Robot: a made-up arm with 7 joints. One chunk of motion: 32 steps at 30 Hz.
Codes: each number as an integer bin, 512 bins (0 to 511) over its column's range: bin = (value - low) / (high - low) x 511, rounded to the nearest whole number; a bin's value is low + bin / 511 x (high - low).
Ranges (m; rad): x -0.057..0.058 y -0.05..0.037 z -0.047..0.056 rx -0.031..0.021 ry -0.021..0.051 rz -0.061..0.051
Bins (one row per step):
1: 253 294 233 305 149 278
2: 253 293 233 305 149 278
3: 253 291 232 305 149 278
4: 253 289 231 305 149 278
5: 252 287 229 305 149 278
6: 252 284 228 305 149 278
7: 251 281 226 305 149 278
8: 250 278 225 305 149 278
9: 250 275 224 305 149 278
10: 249 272 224 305 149 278
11: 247 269 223 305 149 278
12: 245 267 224 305 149 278
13: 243 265 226 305 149 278
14: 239 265 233 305 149 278
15: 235 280 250 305 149 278
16: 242 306 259 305 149 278
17: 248 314 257 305 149 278
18: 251 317 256 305 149 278
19: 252 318 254 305 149 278
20: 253 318 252 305 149 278
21: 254 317 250 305 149 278
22: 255 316 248 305 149 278
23: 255 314 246 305 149 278
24: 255 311 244 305 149 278
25: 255 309 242 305 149 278
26: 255 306 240 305 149 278
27: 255 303 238 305 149 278
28: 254 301 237 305 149 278
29: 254 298 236 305 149 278
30: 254 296 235 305 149 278
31: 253 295 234 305 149 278
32: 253 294 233 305 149 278
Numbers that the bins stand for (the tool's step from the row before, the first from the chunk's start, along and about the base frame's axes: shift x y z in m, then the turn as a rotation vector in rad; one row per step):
1: -0.00006 0.00005 -0.00004 0.00004 -0.00001 -0.00007
2: -0.00006 -0.00012 -0.00004 0.00004 -0.00001 -0.00007
3: -0.00006 -0.00046 -0.00024 0.00004 -0.00001 -0.00007
4: -0.00006 -0.00080 -0.00044 0.00004 -0.00001 -0.00007
5: -0.00029 -0.00114 -0.00084 0.00004 -0.00001 -0.00007
6: -0.00029 -0.00165 -0.00104 0.00004 -0.00001 -0.00007
7: -0.00051 -0.00216 -0.00145 0.00004 -0.00001 -0.00007
8: -0.00074 -0.00267 -0.00165 0.00004 -0.00001 -0.00007
9: -0.00074 -0.00318 -0.00185 0.00004 -0.00001 -0.00007
10: -0.00096 -0.00369 -0.00185 0.00004 -0.00001 -0.00007
11: -0.00141 -0.00420 -0.00205 0.00004 -0.00001 -0.00007
12: -0.00186 -0.00454 -0.00185 0.00004 -0.00001 -0.00007
13: -0.00231 -0.00488 -0.00145 0.00004 -0.00001 -0.00007
14: -0.00321 -0.00488 -0.00004 0.00004 -0.00001 -0.00007
15: -0.00411 -0.00233 0.00339 0.00004 -0.00001 -0.00007
16: -0.00254 0.00210 0.00521 0.00004 -0.00001 -0.00007
17: -0.00119 0.00346 0.00480 0.00004 -0.00001 -0.00007
18: -0.00051 0.00397 0.00460 0.00004 -0.00001 -0.00007
19: -0.00029 0.00414 0.00420 0.00004 -0.00001 -0.00007
20: -0.00006 0.00414 0.00379 0.00004 -0.00001 -0.00007
21: 0.00016 0.00397 0.00339 0.00004 -0.00001 -0.00007
22: 0.00039 0.00380 0.00299 0.00004 -0.00001 -0.00007
23: 0.00039 0.00346 0.00259 0.00004 -0.00001 -0.00007
24: 0.00039 0.00295 0.00218 0.00004 -0.00001 -0.00007
25: 0.00039 0.00261 0.00178 0.00004 -0.00001 -0.00007
26: 0.00039 0.00210 0.00138 0.00004 -0.00001 -0.00007
27: 0.00039 0.00159 0.00097 0.00004 -0.00001 -0.00007
28: 0.00016 0.00125 0.00077 0.00004 -0.00001 -0.00007
29: 0.00016 0.00074 0.00057 0.00004 -0.00001 -0.00007
30: 0.00016 0.00040 0.00037 0.00004 -0.00001 -0.00007
31: -0.00006 0.00023 0.00017 0.00004 -0.00001 -0.00007
32: -0.00006 0.00005 -0.00004 0.00004 -0.00001 -0.00007

